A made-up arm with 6 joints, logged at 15 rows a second.
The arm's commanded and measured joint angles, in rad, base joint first. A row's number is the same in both.
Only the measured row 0 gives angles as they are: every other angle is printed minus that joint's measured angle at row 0.
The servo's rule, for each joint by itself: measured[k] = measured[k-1] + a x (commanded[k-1-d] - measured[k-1]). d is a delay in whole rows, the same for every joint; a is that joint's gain. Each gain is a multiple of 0.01, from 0.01 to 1. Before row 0 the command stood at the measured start. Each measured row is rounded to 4 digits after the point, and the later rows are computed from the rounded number. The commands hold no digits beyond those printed.
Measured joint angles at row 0:
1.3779, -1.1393, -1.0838, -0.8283, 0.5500, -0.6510
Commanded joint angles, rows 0 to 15:
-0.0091, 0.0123, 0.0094, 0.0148, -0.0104, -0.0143
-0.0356, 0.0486, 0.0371, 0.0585, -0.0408, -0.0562
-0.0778, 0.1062, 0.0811, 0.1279, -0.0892, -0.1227
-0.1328, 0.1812, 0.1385, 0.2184, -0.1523, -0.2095
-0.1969, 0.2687, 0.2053, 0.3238, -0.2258, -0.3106
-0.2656, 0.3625, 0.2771, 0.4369, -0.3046, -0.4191
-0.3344, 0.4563, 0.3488, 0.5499, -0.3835, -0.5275
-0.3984, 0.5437, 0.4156, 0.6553, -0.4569, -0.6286
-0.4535, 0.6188, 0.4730, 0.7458, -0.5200, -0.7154
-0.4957, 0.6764, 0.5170, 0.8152, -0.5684, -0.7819
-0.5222, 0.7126, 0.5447, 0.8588, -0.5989, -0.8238
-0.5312, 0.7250, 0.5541, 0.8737, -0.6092, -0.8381
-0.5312, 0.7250, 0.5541, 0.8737, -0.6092, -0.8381
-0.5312, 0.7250, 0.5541, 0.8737, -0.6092, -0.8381
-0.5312, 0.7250, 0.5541, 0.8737, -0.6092, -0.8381
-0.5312, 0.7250, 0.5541, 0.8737, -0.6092, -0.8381
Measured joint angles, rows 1 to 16:
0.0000, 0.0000, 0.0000, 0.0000, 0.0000, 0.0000
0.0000, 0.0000, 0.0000, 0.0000, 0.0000, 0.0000
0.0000, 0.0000, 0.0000, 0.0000, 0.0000, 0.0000
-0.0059, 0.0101, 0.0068, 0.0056, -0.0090, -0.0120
-0.0252, 0.0417, 0.0286, 0.0257, -0.0367, -0.0491
-0.0594, 0.0946, 0.0664, 0.0645, -0.0824, -0.1109
-0.1071, 0.1656, 0.1183, 0.1230, -0.1432, -0.1937
-0.1655, 0.2501, 0.1809, 0.1993, -0.2151, -0.2919
-0.2306, 0.3423, 0.2502, 0.2896, -0.2930, -0.3987
-0.2981, 0.4358, 0.3212, 0.3885, -0.3717, -0.5069
-0.3633, 0.5243, 0.3892, 0.4899, -0.4458, -0.6091
-0.4219, 0.6018, 0.4495, 0.5871, -0.5104, -0.6984
-0.4699, 0.6630, 0.4981, 0.6738, -0.5609, -0.7685
-0.5039, 0.7037, 0.5317, 0.7441, -0.5940, -0.8150
-0.5216, 0.7212, 0.5478, 0.7933, -0.6072, -0.8344
-0.5278, 0.7243, 0.5523, 0.8239, -0.6089, -0.8375
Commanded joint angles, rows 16 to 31:
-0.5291, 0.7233, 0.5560, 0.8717, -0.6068, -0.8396
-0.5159, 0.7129, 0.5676, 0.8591, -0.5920, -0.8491
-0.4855, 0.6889, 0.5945, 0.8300, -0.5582, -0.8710
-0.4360, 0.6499, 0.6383, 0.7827, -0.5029, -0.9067
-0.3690, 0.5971, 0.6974, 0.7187, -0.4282, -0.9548
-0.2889, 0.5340, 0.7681, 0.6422, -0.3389, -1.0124
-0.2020, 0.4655, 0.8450, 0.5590, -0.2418, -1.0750
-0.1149, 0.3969, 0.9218, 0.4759, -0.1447, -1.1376
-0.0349, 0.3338, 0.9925, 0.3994, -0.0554, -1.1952
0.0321, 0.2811, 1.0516, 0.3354, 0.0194, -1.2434
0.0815, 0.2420, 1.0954, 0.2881, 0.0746, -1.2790
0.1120, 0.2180, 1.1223, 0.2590, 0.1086, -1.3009
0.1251, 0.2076, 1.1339, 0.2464, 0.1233, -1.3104
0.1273, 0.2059, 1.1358, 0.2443, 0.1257, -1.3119
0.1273, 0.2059, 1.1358, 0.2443, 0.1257, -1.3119
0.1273, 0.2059, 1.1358, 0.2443, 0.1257, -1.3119
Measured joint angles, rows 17 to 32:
-0.5300, 0.7249, 0.5536, 0.8428, -0.6092, -0.8380
-0.5308, 0.7250, 0.5540, 0.8545, -0.6092, -0.8381
-0.5311, 0.7250, 0.5541, 0.8618, -0.6092, -0.8381
-0.5298, 0.7236, 0.5555, 0.8656, -0.6071, -0.8394
-0.5208, 0.7148, 0.5642, 0.8631, -0.5940, -0.8475
-0.4979, 0.6936, 0.5860, 0.8505, -0.5629, -0.8672
-0.4577, 0.6578, 0.6237, 0.8247, -0.5107, -0.9004
-0.4000, 0.6080, 0.6768, 0.7844, -0.4389, -0.9461
-0.3278, 0.5473, 0.7425, 0.7304, -0.3519, -1.0018
-0.2460, 0.4802, 0.8163, 0.6653, -0.2561, -1.0633
-0.1608, 0.4119, 0.8923, 0.5933, -0.1592, -1.1257
-0.0790, 0.3479, 0.9644, 0.5196, -0.0689, -1.1841
-0.0068, 0.2931, 1.0272, 0.4496, 0.0079, -1.2339
0.0506, 0.2512, 1.0763, 0.3882, 0.0659, -1.2718
0.0905, 0.2240, 1.1094, 0.3391, 0.1030, -1.2962
0.1130, 0.2106, 1.1270, 0.3039, 0.1207, -1.3081

